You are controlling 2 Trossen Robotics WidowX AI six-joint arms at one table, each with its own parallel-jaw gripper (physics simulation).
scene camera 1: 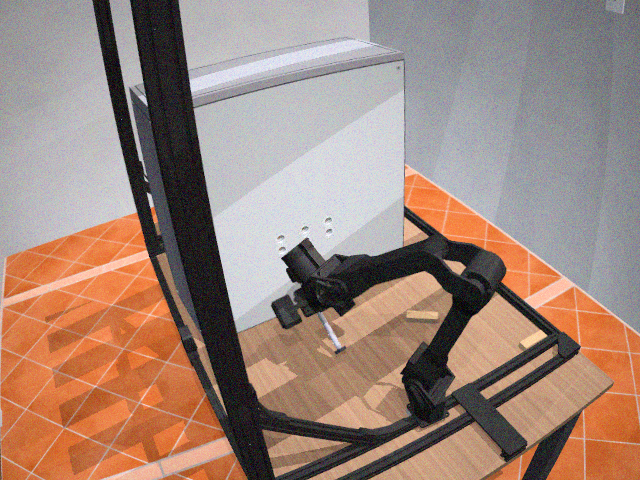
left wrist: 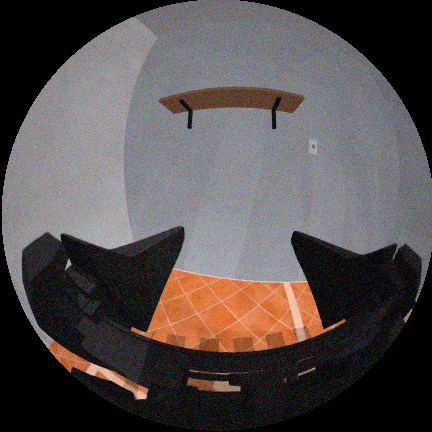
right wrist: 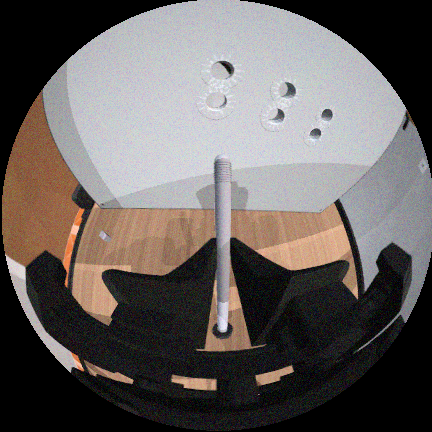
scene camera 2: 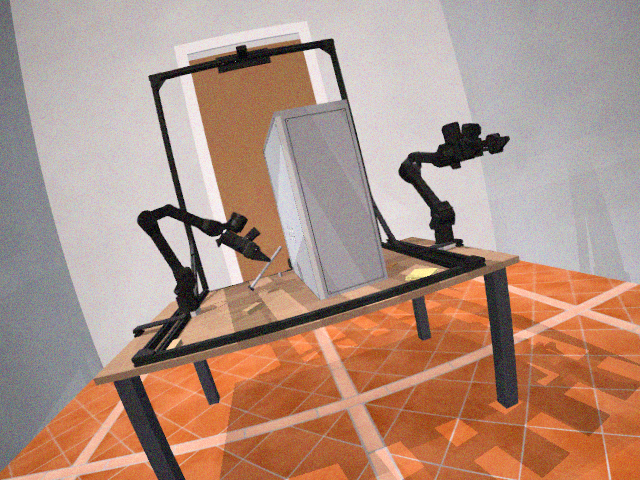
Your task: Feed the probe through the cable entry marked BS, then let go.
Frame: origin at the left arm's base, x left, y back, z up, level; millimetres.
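Seen in the pictures: left gripper, fingertip midpoint: (left wrist: 239, 234) (scene camera 2: 498, 139); right gripper, fingertip midpoint: (right wrist: 222, 242) (scene camera 2: 270, 261); left arm's base, origin of the base link: (scene camera 2: 445, 242); right arm's base, origin of the base link: (scene camera 1: 427, 410) (scene camera 2: 189, 310).
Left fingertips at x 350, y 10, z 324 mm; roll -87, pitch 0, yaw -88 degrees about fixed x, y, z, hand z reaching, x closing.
Observation:
Pixels of each thing's top centre, then the offset from my left fingertips to it. Level surfaces: height alone.
- tall pale panel, middle of its top: (scene camera 1: 290, 80) (scene camera 2: 269, 139) dx -490, dy -555, dz +209 mm
- table, its level: dz -343 mm
- yellow piece, middle of its top: (scene camera 2: 421, 272) dx -127, dy -266, dz -332 mm
- small grey block, middle of its top: (right wrist: 102, 234) dx -728, dy -620, dz -325 mm
The grey-white probe (scene camera 1: 329, 331) (scene camera 2: 265, 268) (right wrist: 223, 215) has a ribbed, rounded tip and a dark cap on its other end. My right gripper (scene camera 2: 269, 259) (right wrist: 222, 242) is shut on it, above the table; in scene camera 2 the probe slants with its tip up towards the panel. The tall pale panel (scene camera 1: 310, 155) (scene camera 2: 279, 191) (right wrist: 145, 115) has several round holes of different sizes. In the right wrist view the tip shows below the large holes (right wrist: 222, 70) (right wrist: 216, 100), in none of them. The markings, BS included, cannot be read. My left gripper (scene camera 2: 506, 141) (left wrist: 239, 234) is open and empty, far from the panel.
Wooden blocks (scene camera 1: 422, 315) (scene camera 1: 532, 339) lie on the table (scene camera 1: 454, 356). A yellow piece (scene camera 2: 421, 273) lies right of the panel in scene camera 2. A small grey block (right wrist: 105, 236) lies near the panel's foot. A black frame post (scene camera 1: 175, 155) rises beside the panel.

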